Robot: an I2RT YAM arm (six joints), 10 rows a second.
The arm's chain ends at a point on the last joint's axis. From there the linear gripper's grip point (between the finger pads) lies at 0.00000 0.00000 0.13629 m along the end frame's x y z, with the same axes.
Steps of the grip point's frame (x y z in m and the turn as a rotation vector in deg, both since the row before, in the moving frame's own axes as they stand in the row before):
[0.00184 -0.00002 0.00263 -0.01 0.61 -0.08]
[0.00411 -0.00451 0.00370 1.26 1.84 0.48]
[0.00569 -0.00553 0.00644 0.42 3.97 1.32]
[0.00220 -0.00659 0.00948 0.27 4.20 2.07]
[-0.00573 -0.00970 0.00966 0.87 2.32 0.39]
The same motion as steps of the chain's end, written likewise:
[0.00039 -0.00004 0.00264 -0.01 0.61 -0.08]
[-0.00028 -0.00153 0.00380 1.26 1.84 0.48]
[-0.00376 -0.00464 0.00677 0.42 3.97 1.32]
[-0.00779 -0.00613 0.00985 0.27 4.20 2.07]
[-0.01125 -0.00765 0.00979 0.87 2.32 0.39]

